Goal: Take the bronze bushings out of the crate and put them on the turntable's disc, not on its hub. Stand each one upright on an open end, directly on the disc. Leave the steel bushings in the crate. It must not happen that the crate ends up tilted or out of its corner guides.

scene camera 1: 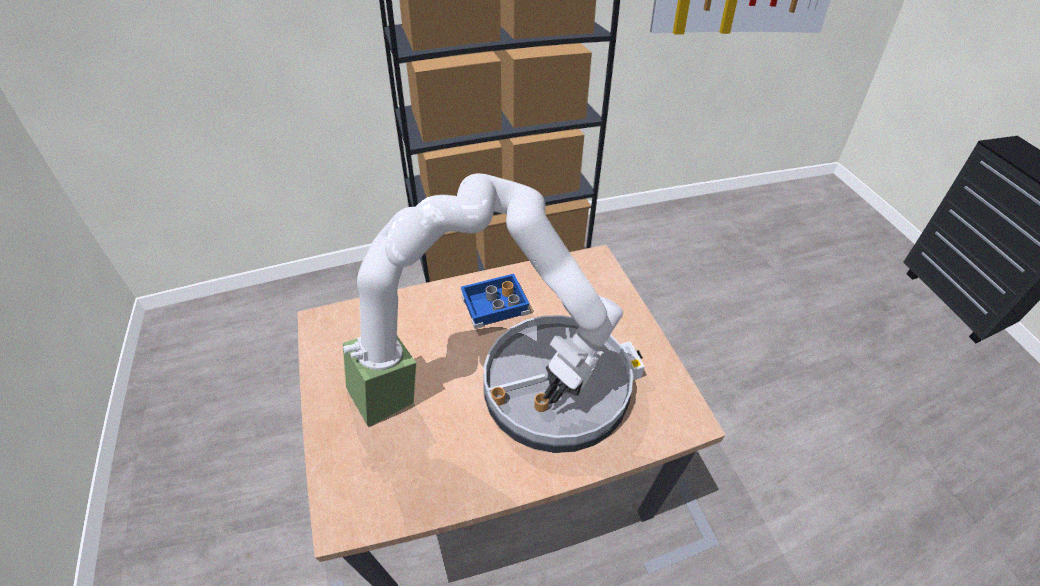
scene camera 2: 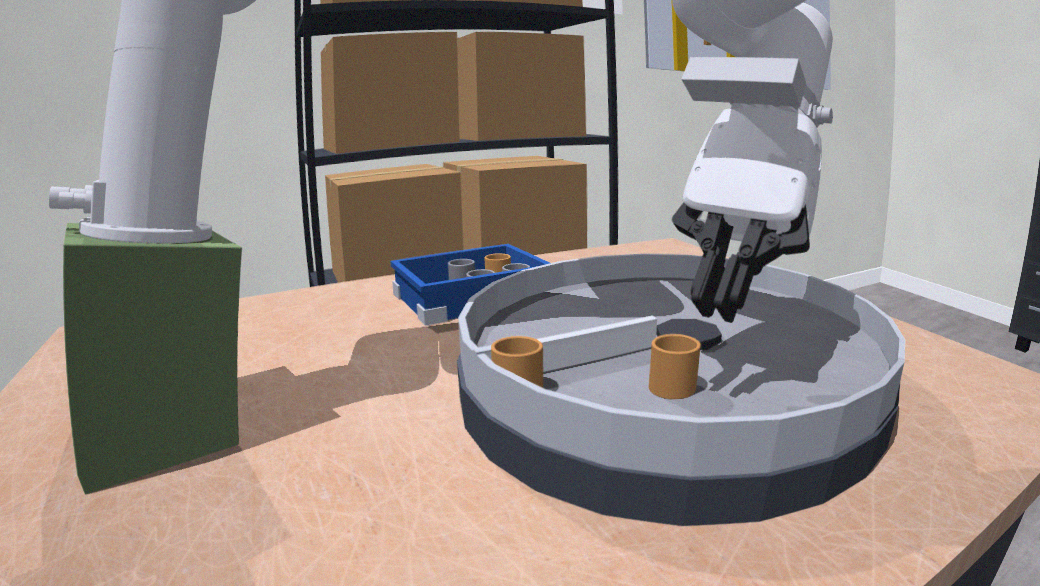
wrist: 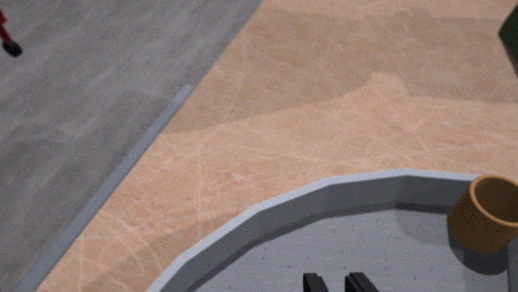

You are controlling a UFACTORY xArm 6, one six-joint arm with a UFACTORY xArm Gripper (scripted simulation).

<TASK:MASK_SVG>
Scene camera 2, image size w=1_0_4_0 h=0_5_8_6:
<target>gripper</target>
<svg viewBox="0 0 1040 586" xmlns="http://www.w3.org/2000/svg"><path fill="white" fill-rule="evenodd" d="M799 108L797 111L790 106L774 107L772 105L733 103L730 109L724 110L716 120L694 162L683 193L683 203L673 215L672 222L678 231L697 240L703 251L702 259L691 286L691 300L704 317L709 318L712 316L716 308L725 322L732 323L737 309L742 309L753 276L758 275L765 265L783 254L805 253L810 248L809 236L814 221L819 190L822 144L815 124ZM741 241L737 254L732 254L731 258L728 258L726 267L724 267L730 240ZM708 212L707 219L699 221L703 214L703 211Z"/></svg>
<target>blue crate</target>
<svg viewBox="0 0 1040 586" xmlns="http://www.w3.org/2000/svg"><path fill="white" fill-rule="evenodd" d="M550 262L510 244L393 260L391 261L391 267L396 270L395 282L400 286L401 299L417 316L417 304L420 304L425 310L446 306L447 320L458 318L468 299L490 283L529 268L449 280L449 261L471 259L475 262L475 270L485 269L484 257L486 255L498 253L510 255L511 264L527 264L530 268L550 264Z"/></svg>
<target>bronze bushing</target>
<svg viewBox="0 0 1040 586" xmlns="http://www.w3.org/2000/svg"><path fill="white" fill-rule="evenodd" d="M491 345L491 356L494 364L543 388L543 344L539 340L525 336L512 336L499 339Z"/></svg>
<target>bronze bushing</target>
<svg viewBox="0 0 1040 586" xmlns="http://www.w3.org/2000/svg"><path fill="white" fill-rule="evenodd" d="M656 337L652 341L649 390L654 395L665 399L683 399L693 395L697 385L701 344L695 338L686 335L668 334Z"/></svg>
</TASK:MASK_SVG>
